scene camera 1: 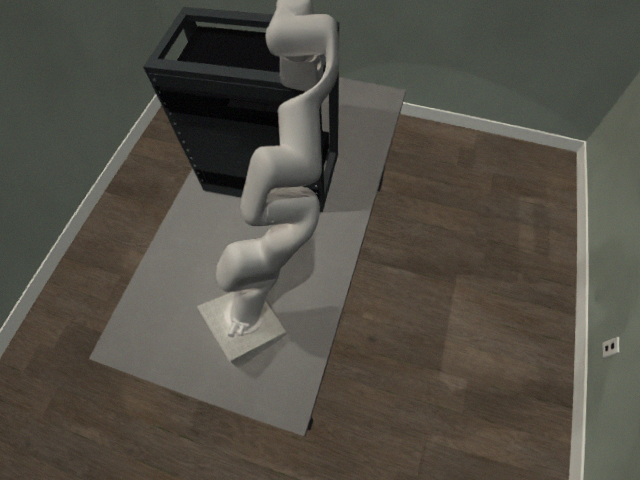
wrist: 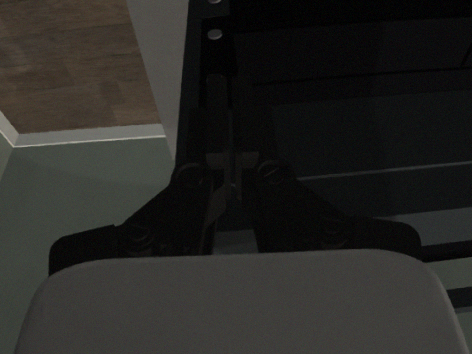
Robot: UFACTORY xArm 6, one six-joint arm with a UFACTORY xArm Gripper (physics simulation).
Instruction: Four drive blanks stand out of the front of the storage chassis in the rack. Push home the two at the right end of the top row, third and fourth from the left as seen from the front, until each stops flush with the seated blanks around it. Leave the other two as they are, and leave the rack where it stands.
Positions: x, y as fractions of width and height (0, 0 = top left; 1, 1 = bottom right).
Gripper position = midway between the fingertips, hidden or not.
Labels:
My gripper shows in scene camera 1 (0.48, 0.22) and in the wrist view (0.49, 0.29). A dark rack shows in scene camera 1 (0.35, 0.20) and in the wrist view (0.77, 0.30).

